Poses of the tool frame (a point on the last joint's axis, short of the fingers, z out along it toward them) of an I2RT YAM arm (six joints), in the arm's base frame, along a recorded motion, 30 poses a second.
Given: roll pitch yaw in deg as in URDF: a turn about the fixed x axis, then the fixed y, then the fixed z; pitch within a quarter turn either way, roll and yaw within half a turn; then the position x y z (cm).
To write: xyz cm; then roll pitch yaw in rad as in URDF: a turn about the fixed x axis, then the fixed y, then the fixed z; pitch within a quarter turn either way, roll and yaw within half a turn. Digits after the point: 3 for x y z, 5 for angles.
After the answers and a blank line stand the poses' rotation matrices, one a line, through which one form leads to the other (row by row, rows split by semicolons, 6 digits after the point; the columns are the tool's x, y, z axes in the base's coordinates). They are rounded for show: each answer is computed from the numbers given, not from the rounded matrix.
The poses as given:
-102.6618, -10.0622, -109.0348, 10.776, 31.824, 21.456
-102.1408, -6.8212, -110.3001, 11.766, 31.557, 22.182
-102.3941, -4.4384, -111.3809, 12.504, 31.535, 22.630
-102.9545, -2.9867, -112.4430, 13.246, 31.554, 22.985
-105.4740, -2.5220, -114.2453, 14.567, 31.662, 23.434
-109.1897, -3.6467, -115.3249, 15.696, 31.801, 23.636
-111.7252, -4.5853, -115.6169, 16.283, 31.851, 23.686
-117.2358, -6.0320, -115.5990, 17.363, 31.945, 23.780
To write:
10.776, 31.824, 21.456, -1.79179, -0.17562, -1.90302
11.766, 31.557, 22.182, -1.78269, -0.11905, -1.92510
12.504, 31.535, 22.630, -1.78711, -0.07746, -1.94396
13.246, 31.554, 22.985, -1.79690, -0.05213, -1.96250
14.567, 31.662, 23.434, -1.84087, -0.04402, -1.99396
15.696, 31.801, 23.636, -1.90572, -0.06365, -2.01280
16.283, 31.851, 23.686, -1.94997, -0.08003, -2.01790
17.363, 31.945, 23.780, -2.04615, -0.10528, -2.01758

-0.321126 -0.262807 0.909841; -0.930780 -0.089658 -0.354414; 0.174717 -0.960674 -0.215824
-0.344482 -0.237536 0.908245; -0.931250 -0.035937 -0.362605; 0.118771 -0.970714 -0.208826
-0.363473 -0.227418 0.903420; -0.928385 0.007867 -0.371537; 0.077387 -0.973765 -0.213991
-0.381246 -0.226583 0.896277; -0.923004 0.038651 -0.382843; 0.052104 -0.973225 -0.223873
-0.410246 -0.260683 0.873924; -0.910913 0.070893 -0.406463; 0.044003 -0.962818 -0.266543
-0.426885 -0.322803 0.844729; -0.902067 0.086303 -0.422880; 0.063604 -0.942523 -0.328031
-0.430968 -0.365879 0.824863; -0.898819 0.093072 -0.428324; 0.079943 -0.925997 -0.368971
-0.429678 -0.453100 0.781074; -0.896847 0.113476 -0.427538; 0.105084 -0.884208 -0.455120

